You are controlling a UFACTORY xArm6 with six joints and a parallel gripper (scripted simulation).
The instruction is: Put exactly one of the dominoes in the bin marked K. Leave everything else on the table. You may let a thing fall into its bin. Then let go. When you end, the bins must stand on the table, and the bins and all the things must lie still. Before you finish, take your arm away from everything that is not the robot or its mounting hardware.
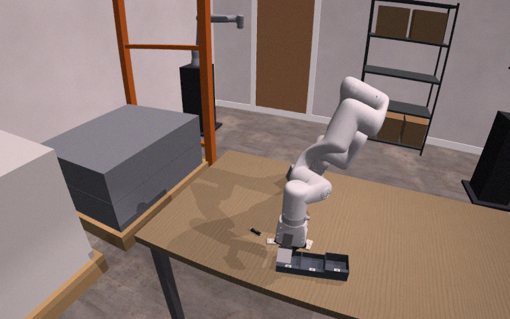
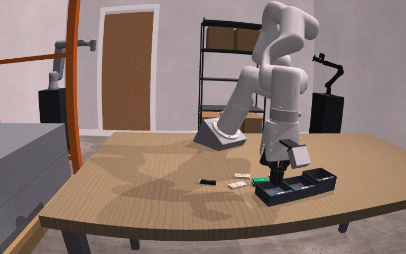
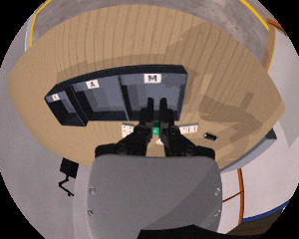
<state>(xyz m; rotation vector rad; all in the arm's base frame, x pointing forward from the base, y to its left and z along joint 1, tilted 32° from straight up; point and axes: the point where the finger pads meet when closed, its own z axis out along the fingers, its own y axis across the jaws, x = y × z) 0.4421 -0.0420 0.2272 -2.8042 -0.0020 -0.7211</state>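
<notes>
My hand is 90 mm past the green block, 60 mm above it and 20 mm to the left of it. The rest, counted from my hand: black cylinder: 160 mm to the right, 120 mm behind, 60 mm below.
</notes>
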